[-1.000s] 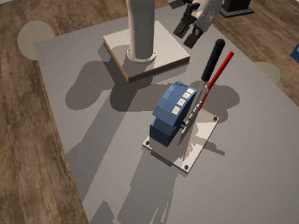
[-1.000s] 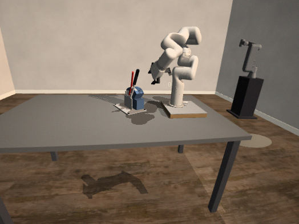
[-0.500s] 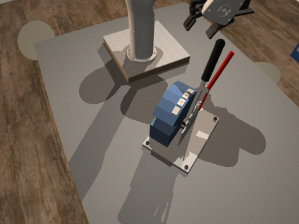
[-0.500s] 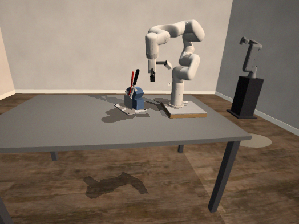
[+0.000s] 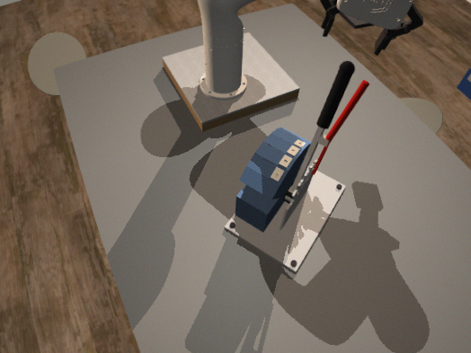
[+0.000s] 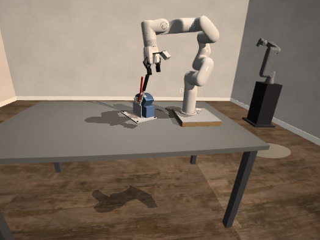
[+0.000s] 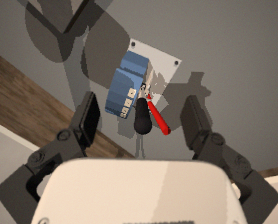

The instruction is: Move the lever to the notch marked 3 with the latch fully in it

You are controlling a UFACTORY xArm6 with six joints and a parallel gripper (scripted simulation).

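Now: hand 160 mm above the red bar, 90 mm short of it and 60 mm to the left of it.
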